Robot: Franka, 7 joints.
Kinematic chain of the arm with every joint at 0, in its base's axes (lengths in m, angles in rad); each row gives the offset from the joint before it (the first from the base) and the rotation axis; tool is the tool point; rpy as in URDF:
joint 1: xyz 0 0 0.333 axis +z
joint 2: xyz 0 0 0 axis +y
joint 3: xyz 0 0 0.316 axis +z
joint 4: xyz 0.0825 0 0 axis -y
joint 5: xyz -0.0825 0 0.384 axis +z
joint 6: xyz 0 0 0 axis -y
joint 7: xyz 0.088 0 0 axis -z
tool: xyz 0 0 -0.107 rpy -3.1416 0 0
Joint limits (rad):
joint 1: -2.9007..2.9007
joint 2: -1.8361..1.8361
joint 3: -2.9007..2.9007
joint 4: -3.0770..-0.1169
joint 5: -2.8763..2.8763
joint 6: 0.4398..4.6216
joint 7: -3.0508..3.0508
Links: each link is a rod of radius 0.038 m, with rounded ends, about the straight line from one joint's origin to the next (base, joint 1, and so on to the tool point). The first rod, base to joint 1, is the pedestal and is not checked.
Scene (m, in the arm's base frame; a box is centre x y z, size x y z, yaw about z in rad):
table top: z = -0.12
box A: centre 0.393 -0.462 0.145 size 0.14 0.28 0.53 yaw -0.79
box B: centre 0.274 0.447 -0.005 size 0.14 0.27 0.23 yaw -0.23
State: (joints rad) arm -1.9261 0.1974 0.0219 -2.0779 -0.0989 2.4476 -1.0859
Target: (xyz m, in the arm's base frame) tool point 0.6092 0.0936 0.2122
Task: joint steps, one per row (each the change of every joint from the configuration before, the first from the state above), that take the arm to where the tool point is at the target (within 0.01 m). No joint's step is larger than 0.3 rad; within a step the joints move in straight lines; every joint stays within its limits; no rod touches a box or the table.
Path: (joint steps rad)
1: 0.2660 0.2638 0.0839 -0.2498 -0.1372 0.0677 -0.1469
2: 0.2660 0.2638 0.0838 -0.2497 -0.1372 0.0676 -0.1468
3: 0.2660 0.2637 0.0839 -0.2498 -0.1372 0.0677 -0.1469
4: 0.2660 0.2638 0.0839 -0.2498 -0.1371 0.0677 -0.1469
5: 0.0510 -0.1317 0.1209 0.2727 0.1334 -0.0449 0.1469
6: 0.0510 -0.1317 0.1208 0.2726 0.1334 -0.0448 0.1469
7: 0.0510 -0.1317 0.1209 0.2727 0.1334 -0.0449 0.1468
8: 0.0510 -0.1316 0.1209 0.2727 0.1334 -0.0448 0.1469

